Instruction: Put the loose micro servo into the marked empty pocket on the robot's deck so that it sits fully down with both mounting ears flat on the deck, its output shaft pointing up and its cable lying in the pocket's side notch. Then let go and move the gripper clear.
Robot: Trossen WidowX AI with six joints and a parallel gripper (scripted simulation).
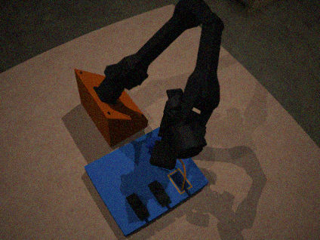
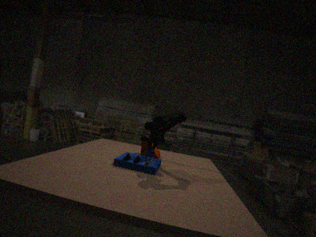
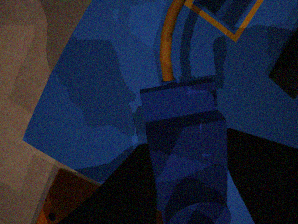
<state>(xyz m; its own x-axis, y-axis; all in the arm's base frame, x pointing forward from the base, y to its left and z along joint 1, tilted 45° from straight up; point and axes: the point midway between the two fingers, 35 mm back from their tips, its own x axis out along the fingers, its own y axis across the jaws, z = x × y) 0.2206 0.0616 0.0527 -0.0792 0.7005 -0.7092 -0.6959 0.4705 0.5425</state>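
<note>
The blue robot deck lies 10 mm behind my gripper tip, 70 mm to the right of it and 100 mm below it.
</note>
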